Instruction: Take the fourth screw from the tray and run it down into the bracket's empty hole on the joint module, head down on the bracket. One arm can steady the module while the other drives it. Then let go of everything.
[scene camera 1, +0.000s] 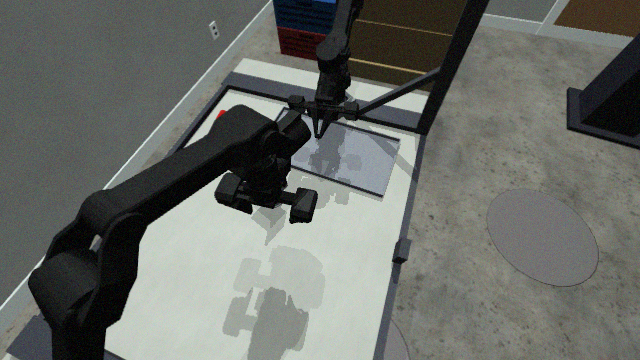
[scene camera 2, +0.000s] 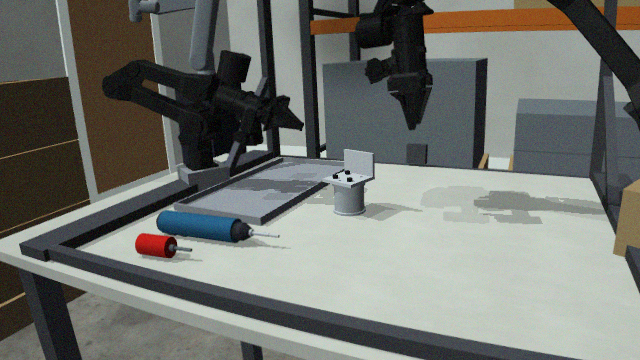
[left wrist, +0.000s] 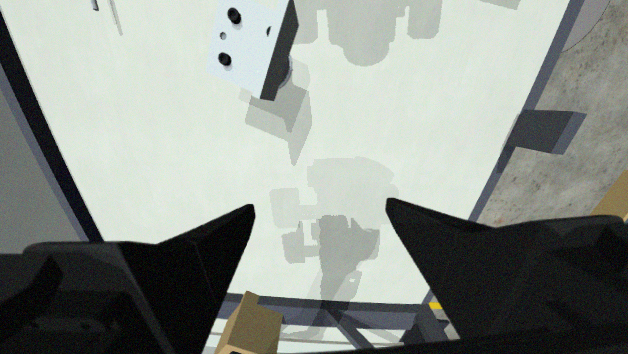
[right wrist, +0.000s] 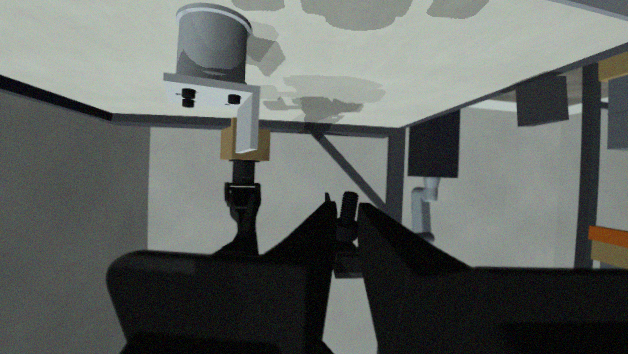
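The grey joint module stands upright beside the tray. Its L-shaped bracket carries three black screw heads. In the left wrist view a small hole lies between two heads, and a dark spot by the upright plate could be a hole or a head. My right gripper is shut on a black screw, head toward the palm, thread outward, above the tray. My left gripper is open above the table beyond the module.
A blue driver and a red one lie beside the tray at the front left in scene camera 2. A raised dark frame edges the table. A cardboard box stands at the far end.
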